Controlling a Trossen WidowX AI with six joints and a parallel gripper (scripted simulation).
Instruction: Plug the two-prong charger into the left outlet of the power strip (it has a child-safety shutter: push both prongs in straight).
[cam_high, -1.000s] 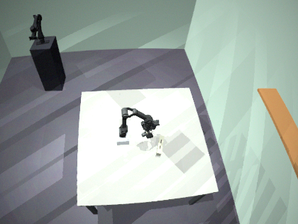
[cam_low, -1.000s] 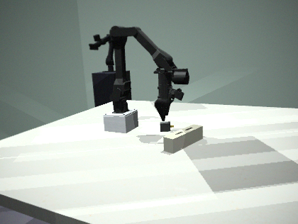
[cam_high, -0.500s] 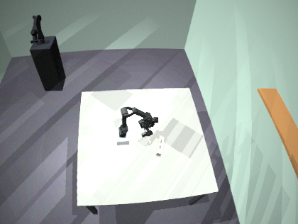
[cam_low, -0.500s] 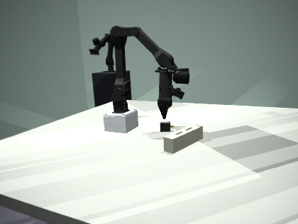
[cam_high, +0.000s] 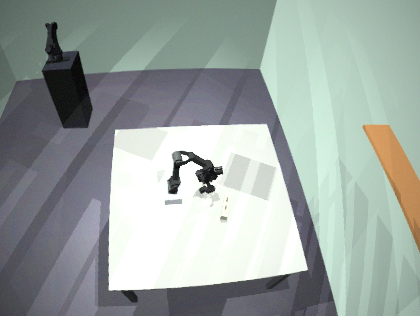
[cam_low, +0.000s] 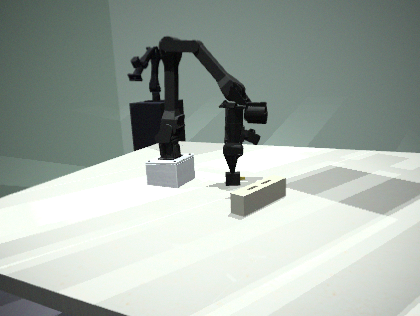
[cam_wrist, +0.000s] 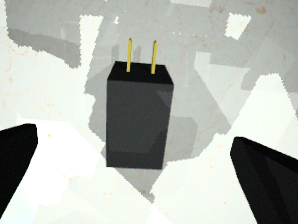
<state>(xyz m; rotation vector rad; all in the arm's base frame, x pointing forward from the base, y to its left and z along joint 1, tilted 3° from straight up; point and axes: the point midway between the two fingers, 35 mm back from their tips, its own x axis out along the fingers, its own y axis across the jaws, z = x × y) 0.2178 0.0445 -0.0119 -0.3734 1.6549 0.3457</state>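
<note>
The two-prong charger is 30 mm below my gripper tip, 10 mm to the left of it and 10 mm ahead of it.
</note>
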